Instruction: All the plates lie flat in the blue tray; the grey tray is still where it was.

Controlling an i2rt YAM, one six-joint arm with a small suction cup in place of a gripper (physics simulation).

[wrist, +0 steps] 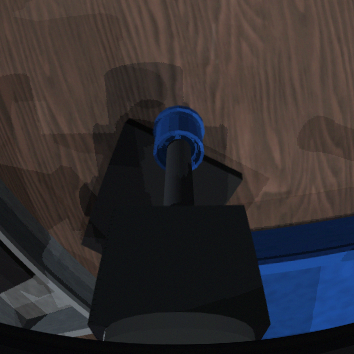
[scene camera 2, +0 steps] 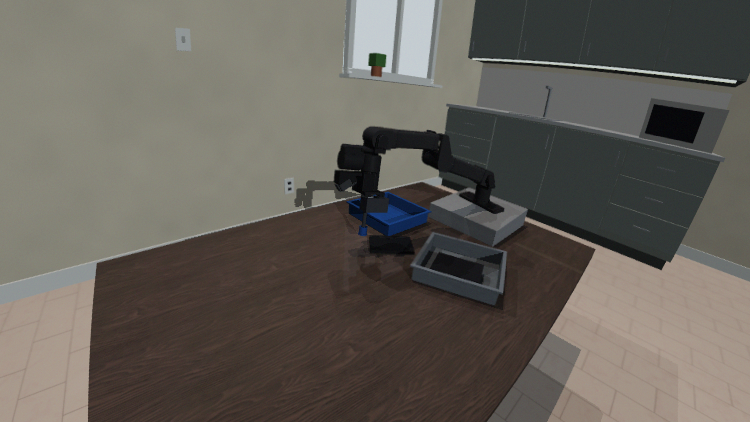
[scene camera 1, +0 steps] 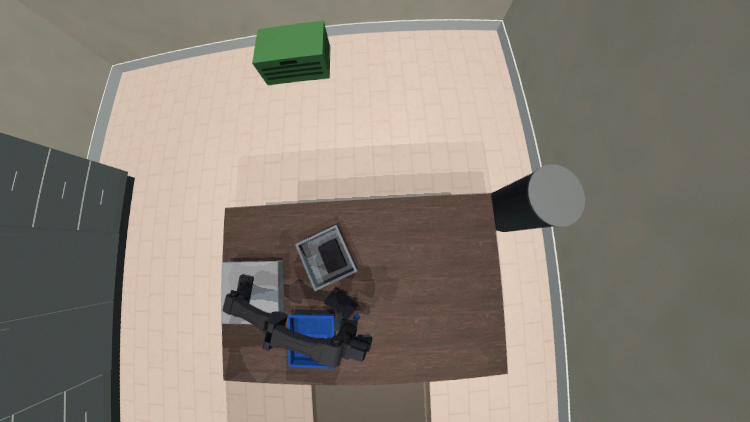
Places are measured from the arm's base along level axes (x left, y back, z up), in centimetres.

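Pixels of known places: hand at its tool point: (wrist: 178,128) (scene camera 2: 362,234) (scene camera 1: 357,316); arm's base at its link origin: (scene camera 2: 480,202) (scene camera 1: 243,296).
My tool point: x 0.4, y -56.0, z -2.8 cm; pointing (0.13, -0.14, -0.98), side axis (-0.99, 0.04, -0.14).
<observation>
For each thing: its middle in the pictures, then the offset to it from my tool point. Level surfaces: height alone.
- flat black plate at the middle of its body: (wrist: 150,214) (scene camera 2: 390,244) (scene camera 1: 340,304) dx +3.4, dy +9.0, dz -3.8 cm
- grey tray at the middle of its body: (scene camera 2: 461,265) (scene camera 1: 326,257) dx +24.8, dy +19.4, dz -1.9 cm
- blue tray at the middle of its body: (wrist: 333,308) (scene camera 2: 387,212) (scene camera 1: 312,339) dx -15.5, dy +19.6, dz -1.9 cm
- brown table at its surface level: dz -4.4 cm
My gripper, a blue suction cup (scene camera 1: 356,317) (scene camera 2: 362,230) (wrist: 178,135), is open, with no plate on it. It hangs above the table, near one edge of a flat black plate (scene camera 1: 339,300) (scene camera 2: 390,244) (wrist: 125,170). That plate lies on the table between the two trays. Another black plate (scene camera 1: 333,254) (scene camera 2: 456,267) lies inside the grey tray (scene camera 1: 305,266) (scene camera 2: 453,288). The blue tray (scene camera 1: 311,316) (scene camera 2: 408,226) (wrist: 310,260) stands under the arm, which hides part of its inside. Blue floor shows in its visible part.
The arm's base stands on a light grey block (scene camera 1: 268,293) (scene camera 2: 464,225) beside the blue tray. The brown table (scene camera 1: 419,272) (scene camera 2: 236,325) reaches to the wall in the scene camera 2 view. A dark cylinder (scene camera 1: 555,195) stands beside the table, and a green cabinet (scene camera 1: 291,41) stands farther off.
</observation>
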